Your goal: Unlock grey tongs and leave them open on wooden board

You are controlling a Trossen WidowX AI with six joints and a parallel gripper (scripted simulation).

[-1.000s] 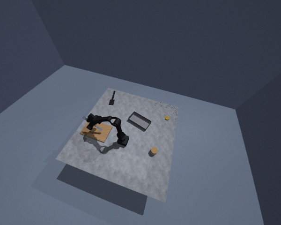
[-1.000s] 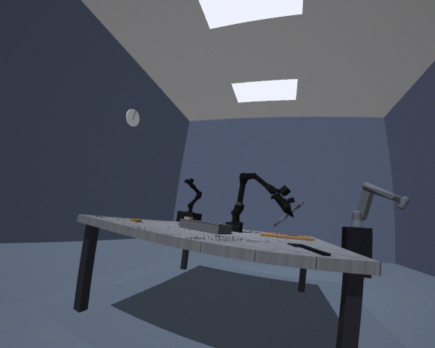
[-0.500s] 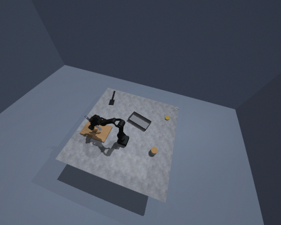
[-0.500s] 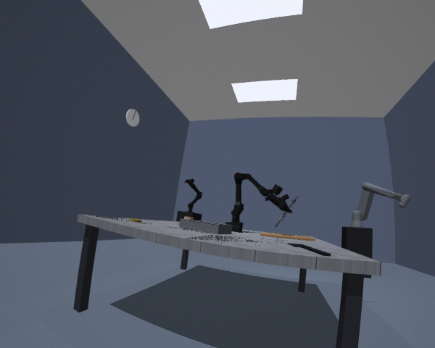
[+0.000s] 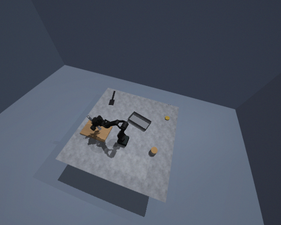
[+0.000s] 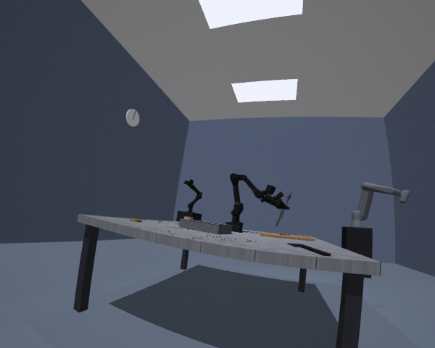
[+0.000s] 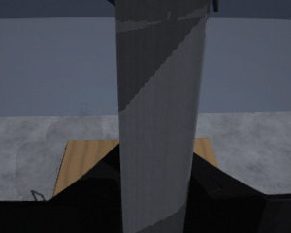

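Right now my gripper tip is 200 mm above the wooden board and 10 mm to the left of it. Also, from my gripper tip: black spatula: 590 mm ahead, 210 mm below, 120 mm to the left; then roasting tin: 480 mm to the right, 380 mm ahead, 180 mm below.
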